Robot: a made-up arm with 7 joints. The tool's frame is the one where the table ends. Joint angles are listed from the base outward.
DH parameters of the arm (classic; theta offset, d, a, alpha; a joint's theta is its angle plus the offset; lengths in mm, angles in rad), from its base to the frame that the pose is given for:
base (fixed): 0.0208 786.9 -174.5 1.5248
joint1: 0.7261 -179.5 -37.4 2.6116
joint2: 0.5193 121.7 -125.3 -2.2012
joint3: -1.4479 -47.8 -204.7 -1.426
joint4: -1.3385 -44 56.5 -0.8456
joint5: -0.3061 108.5 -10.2 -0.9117
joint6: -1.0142 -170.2 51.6 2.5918
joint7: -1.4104 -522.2 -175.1 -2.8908
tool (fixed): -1.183 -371.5 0 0
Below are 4 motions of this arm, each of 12 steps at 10 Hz.
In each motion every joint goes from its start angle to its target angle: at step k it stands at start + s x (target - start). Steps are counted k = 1, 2, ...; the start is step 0. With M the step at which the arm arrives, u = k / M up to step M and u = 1 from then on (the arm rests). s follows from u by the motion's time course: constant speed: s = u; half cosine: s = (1 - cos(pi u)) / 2; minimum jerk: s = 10 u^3 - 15 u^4 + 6 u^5.
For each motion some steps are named. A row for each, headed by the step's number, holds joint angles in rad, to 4 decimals.
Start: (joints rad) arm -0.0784 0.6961 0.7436 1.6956 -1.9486 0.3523 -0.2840
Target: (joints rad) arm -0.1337 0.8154 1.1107 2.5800 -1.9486 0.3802 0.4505
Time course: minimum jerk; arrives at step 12
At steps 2, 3, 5, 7, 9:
2: -0.0804 0.7003 0.7566 1.7270 -1.9486 0.3533 -0.2579
3: -0.0841 0.7084 0.7816 1.7871 -1.9486 0.3552 -0.2080
5: -0.0976 0.7375 0.8708 2.0022 -1.9486 0.3620 -0.0294
7: -0.1145 0.7740 0.9835 2.2734 -1.9486 0.3705 0.1959
9: -0.1280 0.8031 1.0727 2.4885 -1.9486 0.3773 0.3745

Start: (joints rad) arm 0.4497 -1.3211 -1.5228 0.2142 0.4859 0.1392 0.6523
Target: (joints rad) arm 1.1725 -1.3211 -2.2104 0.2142 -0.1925 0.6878 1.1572
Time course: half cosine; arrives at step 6
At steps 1, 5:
1: 0.4981 -1.3211 -1.5689 0.2142 0.4405 0.1759 0.6861
5: 1.1241 -1.3211 -2.1643 0.2142 -0.1471 0.6511 1.1234

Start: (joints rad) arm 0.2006 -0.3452 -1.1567 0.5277 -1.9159 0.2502 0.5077
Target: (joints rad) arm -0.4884 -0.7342 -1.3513 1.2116 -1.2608 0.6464 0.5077
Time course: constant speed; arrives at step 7
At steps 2, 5, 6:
2: 0.0037 -0.4563 -1.2123 0.7231 -1.7287 0.3634 0.5077
5: -0.2915 -0.6231 -1.2957 1.0162 -1.4480 0.5332 0.5077
6: -0.3900 -0.6786 -1.3235 1.1139 -1.3544 0.5898 0.5077

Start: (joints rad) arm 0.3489 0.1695 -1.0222 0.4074 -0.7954 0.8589 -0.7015
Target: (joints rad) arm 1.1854 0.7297 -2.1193 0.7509 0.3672 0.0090 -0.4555
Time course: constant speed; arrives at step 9
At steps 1, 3, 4, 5, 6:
1: 0.4418 0.2317 -1.1441 0.4456 -0.6662 0.7645 -0.6742
3: 0.6277 0.3562 -1.3879 0.5219 -0.4079 0.5756 -0.6195
4: 0.7207 0.4185 -1.5098 0.5601 -0.2787 0.4812 -0.5922
5: 0.8136 0.4807 -1.6317 0.5982 -0.1495 0.3867 -0.5648
6: 0.9066 0.5430 -1.7536 0.6364 -0.0203 0.2923 -0.5375

